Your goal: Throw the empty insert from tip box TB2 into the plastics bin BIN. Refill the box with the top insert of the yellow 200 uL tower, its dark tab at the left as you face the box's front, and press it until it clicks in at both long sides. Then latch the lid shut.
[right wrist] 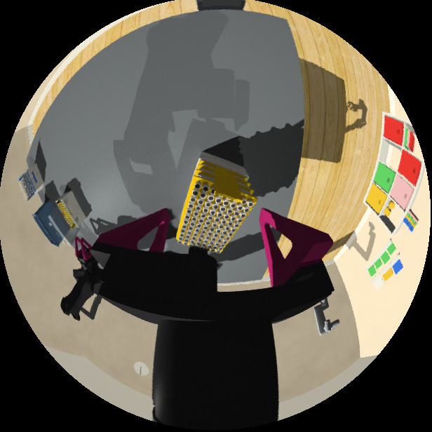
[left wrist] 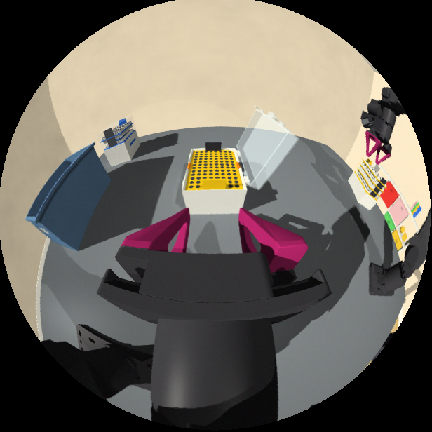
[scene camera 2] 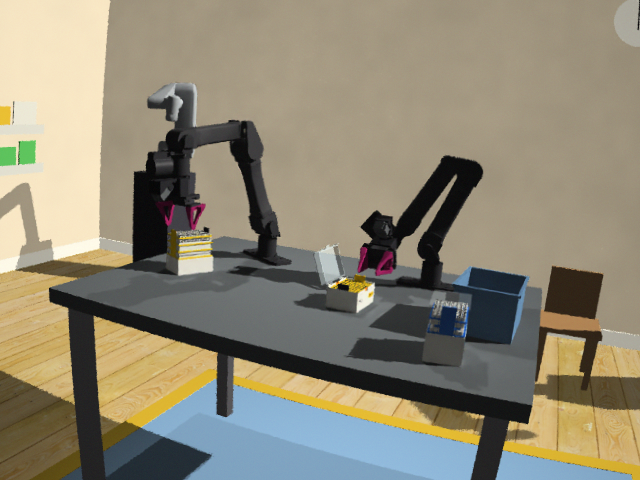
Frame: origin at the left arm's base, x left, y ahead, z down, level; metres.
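Seen in the pictures: left gripper, between the fingertips: [scene camera 2: 366, 272]; right gripper, between the fingertips: [scene camera 2: 180, 227]; left arm's base, origin of its link: [scene camera 2: 429, 286]; right arm's base, origin of its link: [scene camera 2: 266, 258].
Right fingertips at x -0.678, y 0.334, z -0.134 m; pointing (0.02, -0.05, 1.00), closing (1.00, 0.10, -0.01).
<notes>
Pixels of each thing's top centre, then the offset from my right fingertips to it.
- yellow insert, centre of its top: [scene camera 2: 352, 279] dz +0.067, dx +0.528, dy -0.026 m
- yellow tower, centre of its top: [scene camera 2: 190, 235] dz +0.027, dx +0.009, dy -0.037 m
- blue bin, centre of its top: [scene camera 2: 493, 280] dz +0.014, dx +0.887, dy -0.054 m
- blue-insert tower, centre of its top: [scene camera 2: 451, 299] dz +0.010, dx +0.822, dy +0.188 m
The white tip box TB2 [scene camera 2: 348, 301] [left wrist: 214, 201] stands mid-table with its clear lid [scene camera 2: 329, 264] [left wrist: 266, 146] open. The yellow insert [scene camera 2: 353, 284] [left wrist: 215, 166] sits in it with empty holes and a dark tab at the far end in the left wrist view. My left gripper [scene camera 2: 375, 272] [left wrist: 213, 212] is partly open and empty, behind and above the box's near end. The yellow tower [scene camera 2: 190, 254] [left wrist: 369, 186] [right wrist: 216, 212] holds stacked inserts, the top one full of tips. My right gripper [scene camera 2: 180, 226] [right wrist: 214, 212] is open above it, its fingers apart on either side of the top insert.
The blue bin [scene camera 2: 493, 310] [left wrist: 70, 197] [right wrist: 49, 224] stands at the right of the table in scene camera 2. A blue-insert tower [scene camera 2: 444, 347] [left wrist: 121, 152] [right wrist: 30, 181] stands in front of it. The left arm's base is behind the bin's left side.
</notes>
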